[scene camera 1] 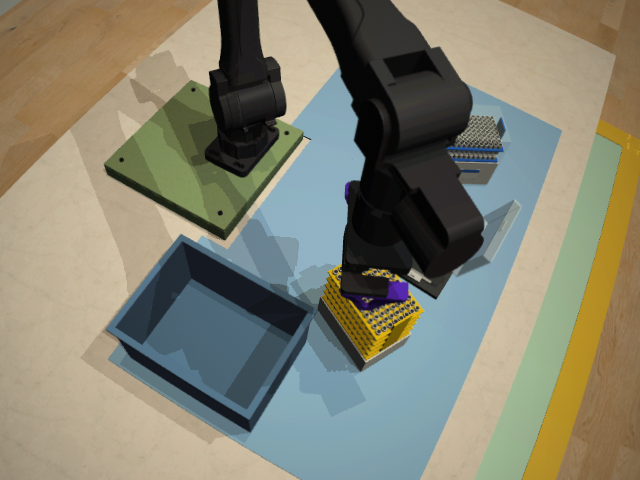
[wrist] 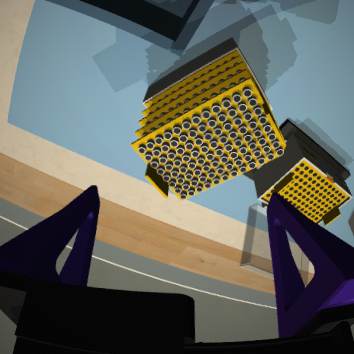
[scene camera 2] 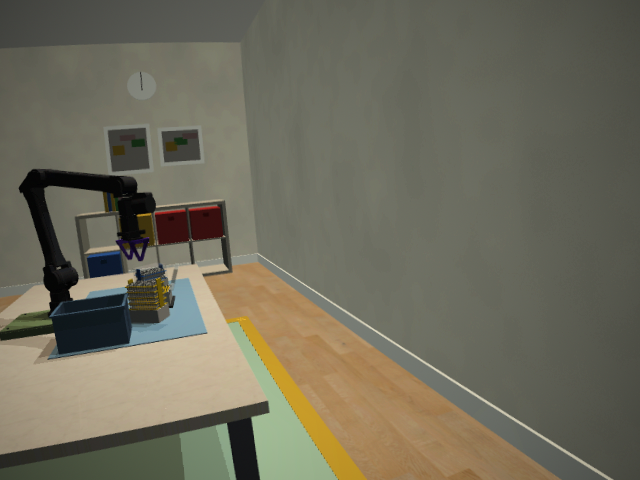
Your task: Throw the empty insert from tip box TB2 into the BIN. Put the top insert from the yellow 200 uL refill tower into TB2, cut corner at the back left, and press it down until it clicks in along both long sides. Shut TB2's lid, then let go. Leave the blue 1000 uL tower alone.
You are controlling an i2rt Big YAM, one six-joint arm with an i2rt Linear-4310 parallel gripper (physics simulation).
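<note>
My gripper [scene camera 2: 134, 258] [wrist: 184, 197] is open and empty, pointing down high above the yellow tower [scene camera 1: 371, 330] [scene camera 2: 144, 300] [wrist: 205, 137]. The tower is a stack of yellow inserts filled with tips on a grey base. TB2 [wrist: 280, 170] stands beside it, with an empty yellow insert [wrist: 317, 187] seated in it. Its clear lid [scene camera 1: 498, 235] [wrist: 254, 235] stands open. In scene camera 1 the arm hides most of TB2, including its insert. The blue BIN [scene camera 1: 186, 384] [scene camera 2: 93, 330] stands on the tower's other side; its inside looks empty in scene camera 1.
The blue 1000 uL tower [scene camera 1: 473, 171] stands at the far end of the blue mat [scene camera 1: 413, 408], partly behind the arm in scene camera 1. The arm's base stands on a green plate [scene camera 1: 165, 155] beside the BIN. The arm passes over the mat. The BIN's near corner is close to the yellow tower.
</note>
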